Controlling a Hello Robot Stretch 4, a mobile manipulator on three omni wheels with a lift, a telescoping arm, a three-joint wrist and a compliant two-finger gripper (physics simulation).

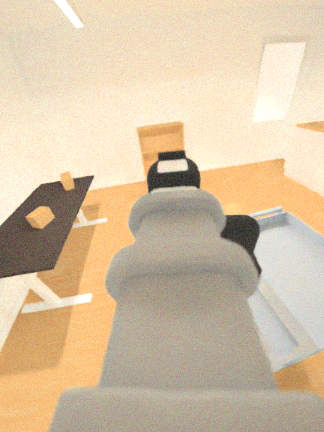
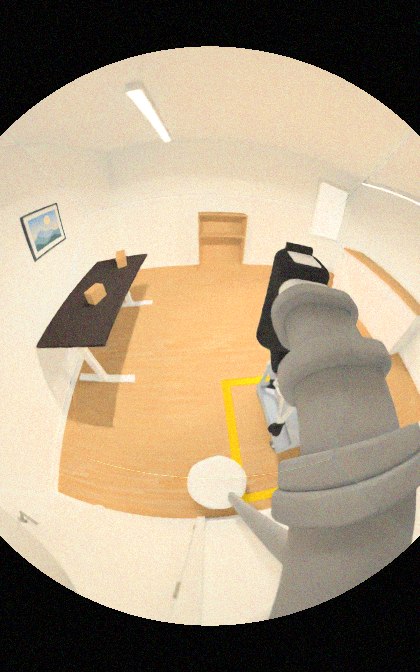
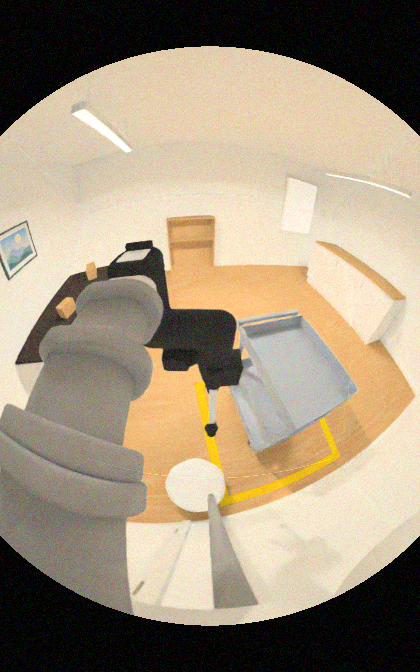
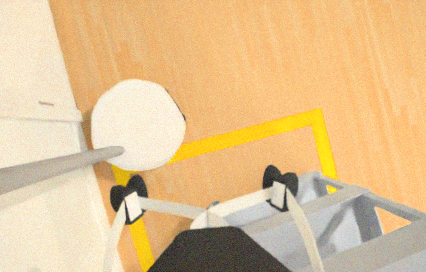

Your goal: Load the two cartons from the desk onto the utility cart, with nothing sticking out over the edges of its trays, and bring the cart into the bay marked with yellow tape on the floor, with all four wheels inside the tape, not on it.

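Seen in the pictures: gripper, fingertip midpoint: (image 4: 205, 185); robot's base, link origin: (image 4: 144, 126).
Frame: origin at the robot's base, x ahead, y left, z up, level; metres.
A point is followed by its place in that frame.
Two tan cartons stand on the dark desk (image 1: 30, 245) @[x 0.895, y 1.150, z 0.693 m] (image 2: 80, 325) (image 3: 40, 340) at the left: the nearer carton (image 1: 40, 217) @[x 1.136, y 1.167, z 0.781 m] (image 2: 95, 294) (image 3: 66, 307) and the farther carton (image 1: 67, 181) @[x 1.808, y 1.257, z 0.793 m] (image 2: 121, 259) (image 3: 91, 271). The blue-grey cart (image 1: 295, 260) @[x 0.618, y -0.600, z 0.766 m] (image 2: 287, 437) (image 3: 310, 365) (image 4: 410, 245) @[x 0.694, y -0.305, z 0.812 m] is at the right, its upper tray bare. It stands partly over the yellow tape bay (image 2: 231, 415) (image 3: 280, 479) (image 4: 240, 137) @[x 0.488, y -0.093, z -0.027 m]; its wheels cannot be made out. My gripper (image 3: 211, 429) (image 4: 205, 185) @[x 0.274, y -0.088, z 1.041 m] is open and empty, pointing down beside the cart's long side; contact cannot be told.
My white round base (image 2: 217, 482) (image 3: 195, 485) (image 4: 137, 125) @[x 0.010, y 0.002, z 0.187 m] is at a bay corner, close to a pale wall. A low white cabinet (image 3: 350, 290) with a wooden top runs along the right. A wooden bookshelf (image 2: 222, 214) (image 3: 191, 218) stands at the far wall. White desk legs reach onto the floor.
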